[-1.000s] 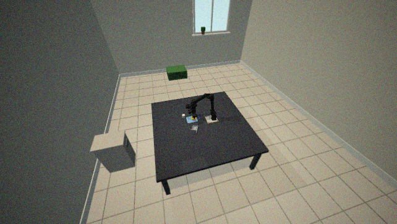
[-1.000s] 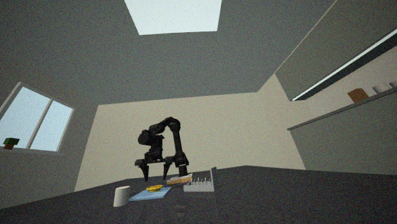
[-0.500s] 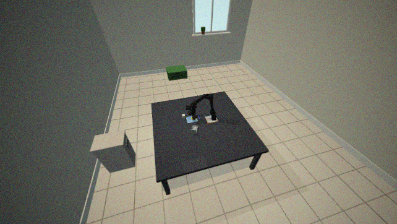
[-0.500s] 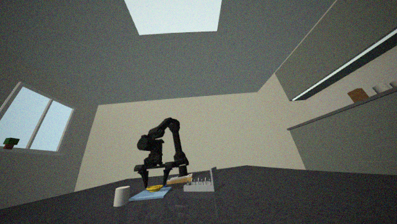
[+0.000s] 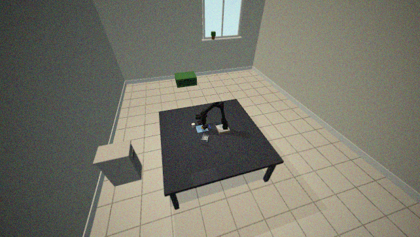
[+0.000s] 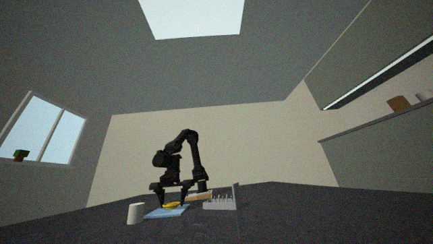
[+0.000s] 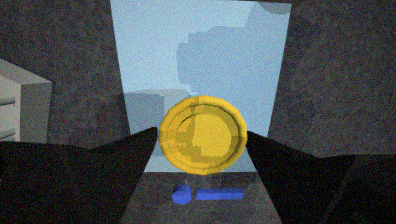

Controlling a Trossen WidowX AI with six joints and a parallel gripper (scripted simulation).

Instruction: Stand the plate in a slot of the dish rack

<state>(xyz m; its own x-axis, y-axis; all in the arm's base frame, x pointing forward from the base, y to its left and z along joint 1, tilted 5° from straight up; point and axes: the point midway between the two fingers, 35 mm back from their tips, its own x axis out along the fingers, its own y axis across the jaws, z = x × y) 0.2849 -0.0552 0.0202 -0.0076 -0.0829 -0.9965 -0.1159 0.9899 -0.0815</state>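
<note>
Right now the yellow plate is 1 cm above my gripper tip. From my gripper tip the other things lie so: blue mat 3 cm ahead, 1 cm to the left, 1 cm below; dish rack 1 cm ahead, 21 cm to the left, 2 cm above; white cup 14 cm ahead, 5 cm to the right, 2 cm above.
</note>
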